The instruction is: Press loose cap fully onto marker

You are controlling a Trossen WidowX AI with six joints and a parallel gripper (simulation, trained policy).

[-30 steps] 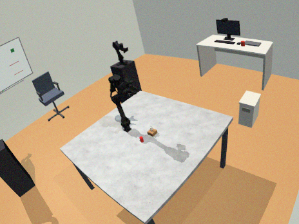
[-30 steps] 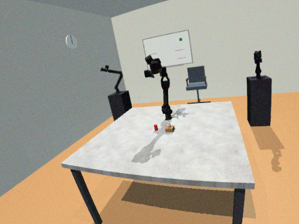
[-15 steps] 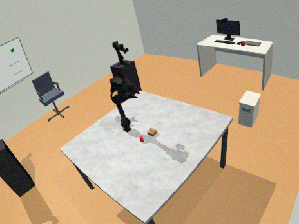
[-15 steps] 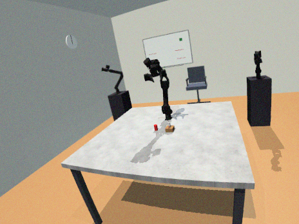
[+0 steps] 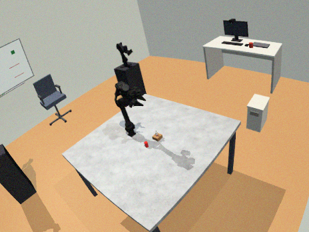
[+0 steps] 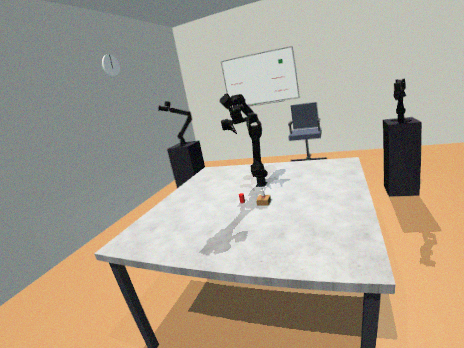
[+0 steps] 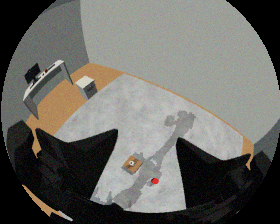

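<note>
Now: the red marker cap 390 mm below my gripper tip, 80 mm to the right of it and 20 mm behind it. Also, from my gripper tip: holder block 400 mm below, 50 mm to the left, 10 mm behind.
</note>
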